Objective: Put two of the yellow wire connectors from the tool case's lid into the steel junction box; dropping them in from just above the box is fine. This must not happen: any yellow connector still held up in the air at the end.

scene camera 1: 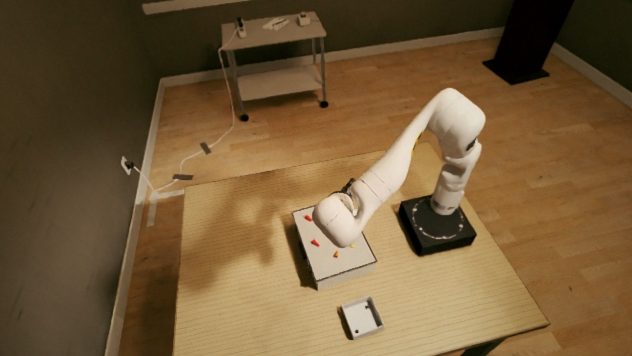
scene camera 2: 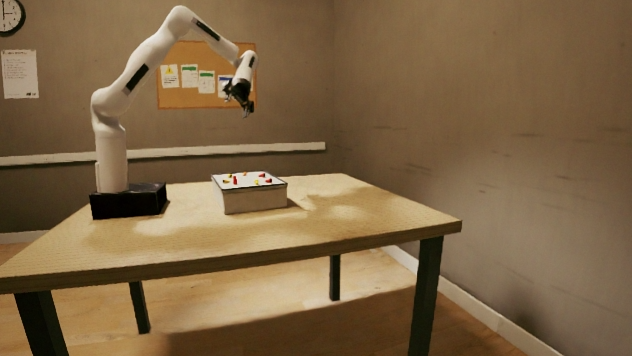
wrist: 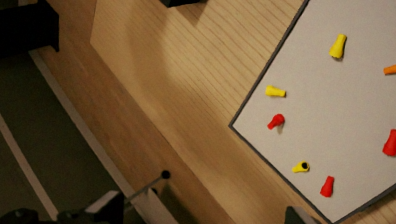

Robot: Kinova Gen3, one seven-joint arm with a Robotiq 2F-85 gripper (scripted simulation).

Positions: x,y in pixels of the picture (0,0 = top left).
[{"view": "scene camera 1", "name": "grey tool case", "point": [360,260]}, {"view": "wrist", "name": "grey tool case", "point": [332,106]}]
